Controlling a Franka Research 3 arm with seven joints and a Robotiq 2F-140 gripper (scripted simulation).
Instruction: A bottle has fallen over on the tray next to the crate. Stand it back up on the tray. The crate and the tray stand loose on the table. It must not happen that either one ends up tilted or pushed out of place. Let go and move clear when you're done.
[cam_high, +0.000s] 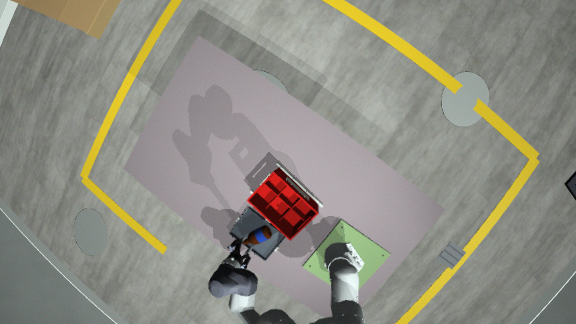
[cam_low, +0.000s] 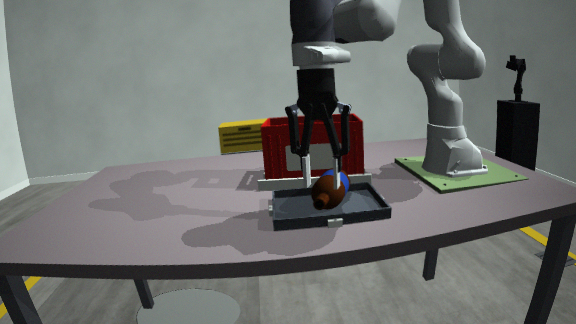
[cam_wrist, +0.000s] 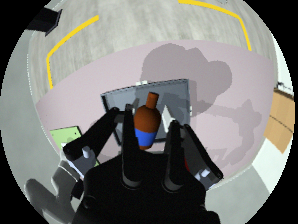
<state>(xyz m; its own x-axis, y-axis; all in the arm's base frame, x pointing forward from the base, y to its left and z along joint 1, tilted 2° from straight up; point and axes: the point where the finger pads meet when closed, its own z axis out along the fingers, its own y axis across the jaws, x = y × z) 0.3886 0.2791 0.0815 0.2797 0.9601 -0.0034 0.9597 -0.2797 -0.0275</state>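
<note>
Right now my hand is 10 mm past the glass bottle, 50 mm to the left of it and 60 mm above it. Round my hand: tray (10 mm behind, 50 mm to the right, 90 mm below); red crate (20 mm ahead, 310 mm to the right, 20 mm below).
</note>
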